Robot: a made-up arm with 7 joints. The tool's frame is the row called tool. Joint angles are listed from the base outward.
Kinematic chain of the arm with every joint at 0, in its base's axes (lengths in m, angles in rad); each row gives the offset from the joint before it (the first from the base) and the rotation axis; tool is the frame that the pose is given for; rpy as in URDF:
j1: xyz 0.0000 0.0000 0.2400 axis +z
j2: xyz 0.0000 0.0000 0.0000 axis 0 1 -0.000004
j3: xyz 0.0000 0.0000 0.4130 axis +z
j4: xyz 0.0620 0.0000 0.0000 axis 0 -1 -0.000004
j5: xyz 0.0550 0.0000 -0.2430 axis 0 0.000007 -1
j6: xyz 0.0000 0.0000 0.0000 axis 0 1 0.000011
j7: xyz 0.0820 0.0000 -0.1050 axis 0 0.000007 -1
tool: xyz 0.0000 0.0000 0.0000 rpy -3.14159 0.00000 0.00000
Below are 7 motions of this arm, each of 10 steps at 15 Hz.
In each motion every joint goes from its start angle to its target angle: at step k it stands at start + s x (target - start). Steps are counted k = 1, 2, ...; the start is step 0. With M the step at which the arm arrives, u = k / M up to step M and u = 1 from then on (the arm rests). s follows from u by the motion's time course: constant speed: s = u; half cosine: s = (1 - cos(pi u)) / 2; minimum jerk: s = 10 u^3 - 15 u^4 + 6 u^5.
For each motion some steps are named. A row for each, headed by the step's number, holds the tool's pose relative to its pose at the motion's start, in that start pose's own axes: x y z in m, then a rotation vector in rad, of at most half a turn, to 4 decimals.
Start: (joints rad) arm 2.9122 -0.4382 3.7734 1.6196 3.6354 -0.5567 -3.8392
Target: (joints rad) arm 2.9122 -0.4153 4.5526 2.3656 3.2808 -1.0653 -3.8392
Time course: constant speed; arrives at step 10
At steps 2, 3, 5, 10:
2: 0.0353 -0.0473 -0.0221 0.1276 0.0635 -0.1626
3: 0.0503 -0.0699 -0.0367 0.1851 0.0975 -0.2401
5: 0.0746 -0.1115 -0.0720 0.2881 0.1708 -0.3853
10: 0.1048 -0.1825 -0.1834 0.4852 0.3805 -0.6706

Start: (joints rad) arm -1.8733 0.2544 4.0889 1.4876 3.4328 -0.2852 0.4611
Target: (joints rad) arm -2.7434 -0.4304 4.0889 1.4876 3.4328 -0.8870 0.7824
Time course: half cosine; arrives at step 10
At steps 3, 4, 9, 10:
3: -0.0348 -0.0989 0.0253 0.2118 0.0901 0.2344
4: -0.0537 -0.1676 0.0267 0.3385 0.1391 0.4091
9: -0.0755 -0.4434 -0.0972 0.6863 0.2635 1.3082
10: -0.0740 -0.4519 -0.1053 0.6907 0.2658 1.3452

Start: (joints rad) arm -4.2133 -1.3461 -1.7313 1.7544 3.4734 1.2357 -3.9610
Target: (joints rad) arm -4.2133 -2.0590 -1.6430 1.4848 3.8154 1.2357 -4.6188
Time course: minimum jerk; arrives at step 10
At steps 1, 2, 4, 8, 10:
1: -0.0034 0.0020 0.0000 -0.0039 -0.0086 -0.0040
2: -0.0226 0.0134 -0.0007 -0.0255 -0.0585 -0.0269
4: -0.1205 0.0701 -0.0183 -0.1133 -0.3300 -0.1423
8: -0.3140 0.1729 -0.1409 -0.1352 -1.0200 -0.3501
10: -0.3278 0.1795 -0.1565 -0.1230 -1.0842 -0.3619

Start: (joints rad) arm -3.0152 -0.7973 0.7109 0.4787 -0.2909 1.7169 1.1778
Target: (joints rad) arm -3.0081 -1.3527 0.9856 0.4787 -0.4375 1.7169 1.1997
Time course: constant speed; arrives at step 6
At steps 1, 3, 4, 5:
1: -0.0158 0.0091 -0.0016 0.0195 0.1004 0.0690
3: -0.0499 0.0234 -0.0018 0.0458 0.2971 0.2171
4: -0.0677 0.0284 -0.0005 0.0524 0.3929 0.2960
5: -0.0860 0.0317 0.0017 0.0547 0.4867 0.3780

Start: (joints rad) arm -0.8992 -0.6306 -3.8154 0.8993 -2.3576 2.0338 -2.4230
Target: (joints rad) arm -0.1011 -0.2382 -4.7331 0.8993 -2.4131 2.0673 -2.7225
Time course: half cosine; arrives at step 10
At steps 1, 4, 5, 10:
1: 0.0053 -0.0042 0.0050 0.0083 0.0141 -0.0027
4: 0.0816 -0.0454 0.0636 0.0670 0.2004 -0.0347
5: 0.1201 -0.0541 0.0870 0.0631 0.2846 -0.0500
10: 0.2246 -0.0281 0.1409 -0.0642 0.4844 -0.1198

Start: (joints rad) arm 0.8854 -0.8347 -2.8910 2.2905 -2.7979 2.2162 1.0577
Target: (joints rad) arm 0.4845 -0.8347 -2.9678 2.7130 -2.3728 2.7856 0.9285
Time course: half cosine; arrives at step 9
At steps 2, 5, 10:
2: -0.0267 -0.0087 0.0346 -0.1116 -0.0858 -0.0666
5: -0.1342 -0.0055 0.1563 -0.5682 -0.4281 -0.2993
10: -0.2178 0.0324 0.2329 -0.9678 -0.7342 -0.4473

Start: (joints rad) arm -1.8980 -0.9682 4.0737 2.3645 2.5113 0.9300 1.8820
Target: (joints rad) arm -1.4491 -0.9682 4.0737 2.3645 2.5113 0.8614 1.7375
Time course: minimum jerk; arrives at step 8
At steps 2, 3, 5, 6, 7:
2: 0.0277 -0.0192 0.0017 0.0186 0.0209 0.0236
3: 0.0752 -0.0486 0.0027 0.0488 0.0568 0.0624
5: 0.2076 -0.1105 -0.0063 0.1241 0.1576 0.1620
6: 0.2603 -0.1279 -0.0141 0.1511 0.1986 0.1993
7: 0.2874 -0.1354 -0.0189 0.1645 0.2200 0.2182

